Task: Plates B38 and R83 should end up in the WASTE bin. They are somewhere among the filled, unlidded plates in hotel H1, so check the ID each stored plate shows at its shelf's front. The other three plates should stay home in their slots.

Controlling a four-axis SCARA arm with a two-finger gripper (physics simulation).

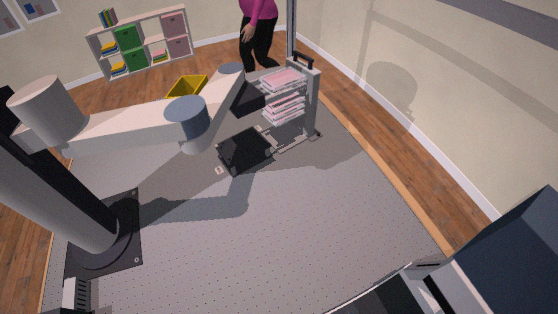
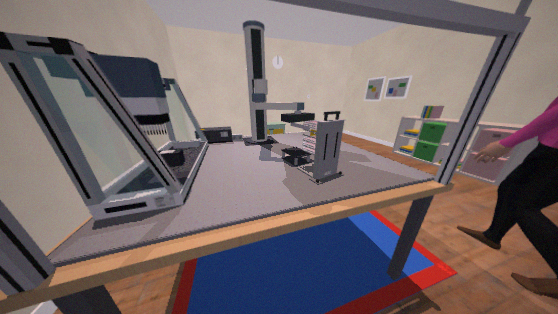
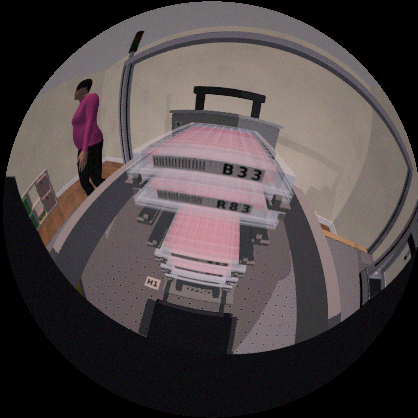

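Pixels of known places: gripper, fingertip midpoint: (image 1: 281,83) (image 2: 316,126); arm's base at its link origin: (image 1: 104,235) (image 2: 259,141).
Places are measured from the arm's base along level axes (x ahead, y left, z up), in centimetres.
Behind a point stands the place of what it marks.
Observation:
Hotel H1 (image 1: 312,102) @(z 18.5, x 82.6, y 11.7 cm) (image 2: 327,150) @(z 16.0, x 83.8, y 17.1 cm) (image 3: 225,119) @(z 28.6, x 80.5, y 18.3 cm) holds pink-filled plates. My gripper (image 1: 280,87) @(z 25.4, x 73.5, y 16.7 cm) (image 2: 311,123) @(z 25.4, x 73.5, y 16.7 cm) (image 3: 215,161) @(z 25.4, x 73.5, y 16.7 cm) reaches around the stack and is shut on plate R83 (image 3: 200,201) @(z 25.4, x 68.1, y 15.6 cm), which sits slightly above its shelf tabs, close under the top plate B33 (image 3: 210,169) @(z 27.3, x 68.2, y 15.2 cm). Several lower plates (image 1: 283,110) @(z 18.1, x 71.7, y 11.9 cm) (image 3: 202,235) @(z 19.3, x 70.5, y 16.2 cm) are stacked beneath. Their IDs are too small to read, so B38 cannot be picked out. An open yellow bin (image 1: 187,86) @(z 16.2, x 43.4, y 47.8 cm) stands behind the arm. Its label is not readable.
A black raised block (image 1: 245,150) @(z 7.3, x 57.4, y 10.0 cm) (image 2: 296,156) @(z 7.3, x 65.6, y 9.7 cm) stands in front of the hotel. A dark-blue-topped machine (image 1: 520,250) @(z 47.6, x 69.8, y -49.1 cm) (image 2: 127,75) @(z 45.2, x 77.8, y -52.6 cm) stands at the opposite side of the table. A person in magenta (image 1: 265,12) (image 3: 87,120) is beyond the table.

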